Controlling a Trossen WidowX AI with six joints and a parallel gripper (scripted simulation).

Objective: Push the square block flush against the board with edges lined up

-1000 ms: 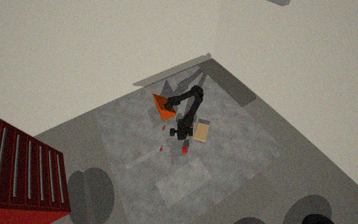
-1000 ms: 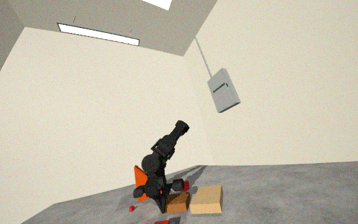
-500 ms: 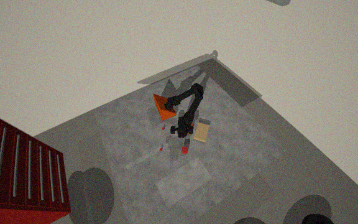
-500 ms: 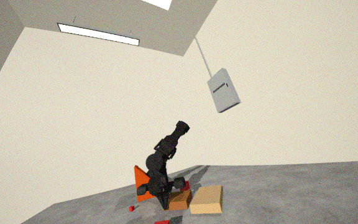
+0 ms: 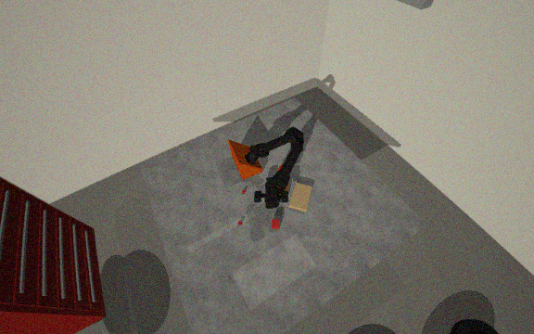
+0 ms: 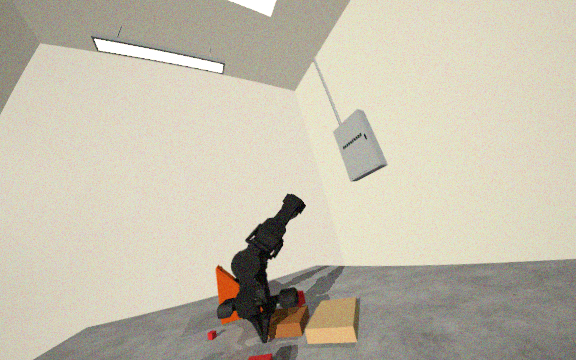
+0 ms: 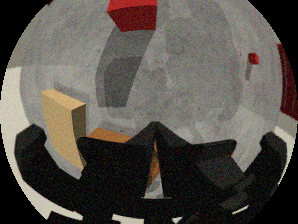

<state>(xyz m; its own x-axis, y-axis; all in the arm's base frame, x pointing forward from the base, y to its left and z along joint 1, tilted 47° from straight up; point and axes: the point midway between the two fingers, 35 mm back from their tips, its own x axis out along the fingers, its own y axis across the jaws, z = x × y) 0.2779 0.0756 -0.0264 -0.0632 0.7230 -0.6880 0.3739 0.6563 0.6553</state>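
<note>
The square block lies 5 cm behind my gripper tip, 7 cm to the left of it and 1 cm above it. Round my gripper tip: tan board 3 cm ahead, 17 cm to the left, 1 cm above.
</note>
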